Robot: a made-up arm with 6 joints. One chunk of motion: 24 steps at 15 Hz.
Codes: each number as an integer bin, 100 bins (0 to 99) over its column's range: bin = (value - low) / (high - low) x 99, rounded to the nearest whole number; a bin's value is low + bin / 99 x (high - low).
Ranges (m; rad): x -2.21..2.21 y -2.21..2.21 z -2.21..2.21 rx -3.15..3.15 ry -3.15..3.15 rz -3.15..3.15
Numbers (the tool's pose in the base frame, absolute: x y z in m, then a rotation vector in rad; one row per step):
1: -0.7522 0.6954 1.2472 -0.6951 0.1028 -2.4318
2: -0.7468 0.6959 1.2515 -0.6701 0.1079 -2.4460
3: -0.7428 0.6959 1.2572 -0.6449 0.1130 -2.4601
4: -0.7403 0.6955 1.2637 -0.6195 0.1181 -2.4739
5: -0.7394 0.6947 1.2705 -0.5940 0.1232 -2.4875
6: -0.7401 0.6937 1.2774 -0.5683 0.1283 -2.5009
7: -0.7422 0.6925 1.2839 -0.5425 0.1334 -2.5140
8: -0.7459 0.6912 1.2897 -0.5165 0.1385 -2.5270
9: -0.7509 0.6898 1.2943 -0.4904 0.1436 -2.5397
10: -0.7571 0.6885 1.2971 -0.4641 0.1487 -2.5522
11: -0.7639 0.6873 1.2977 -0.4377 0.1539 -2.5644
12: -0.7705 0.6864 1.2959 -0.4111 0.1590 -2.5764
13: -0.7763 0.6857 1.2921 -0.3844 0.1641 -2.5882
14: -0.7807 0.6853 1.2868 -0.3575 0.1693 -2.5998
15: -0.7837 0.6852 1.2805 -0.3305 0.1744 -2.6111
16: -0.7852 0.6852 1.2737 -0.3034 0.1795 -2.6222
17: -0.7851 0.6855 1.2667 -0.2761 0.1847 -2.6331
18: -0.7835 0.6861 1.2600 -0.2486 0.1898 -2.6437
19: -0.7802 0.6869 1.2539 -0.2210 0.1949 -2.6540
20: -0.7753 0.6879 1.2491 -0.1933 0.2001 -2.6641
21: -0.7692 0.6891 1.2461 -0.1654 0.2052 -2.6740
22: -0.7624 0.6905 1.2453 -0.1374 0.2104 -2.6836
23: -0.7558 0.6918 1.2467 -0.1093 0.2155 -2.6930
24: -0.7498 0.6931 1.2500 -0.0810 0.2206 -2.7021
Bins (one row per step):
1: 33 65 77 39 51 11
2: 33 65 78 39 51 11
3: 33 65 78 39 51 11
4: 33 65 78 40 51 11
5: 33 65 78 40 51 10
6: 33 65 78 41 52 10
7: 33 65 78 41 52 10
8: 33 65 78 41 52 10
9: 33 65 78 42 52 10
10: 33 65 79 42 52 9
11: 32 65 79 43 52 9
12: 32 65 79 43 52 9
13: 32 65 78 43 52 9
14: 32 65 78 44 52 9
15: 32 65 78 44 52 8
16: 32 65 78 45 52 8
17: 32 65 78 45 52 8
18: 32 65 78 46 52 8
19: 32 65 78 46 53 8
20: 32 65 77 46 53 8
21: 32 65 77 47 53 7
22: 32 65 77 47 53 7
23: 33 65 77 48 53 7
24: 33 65 77 48 53 7

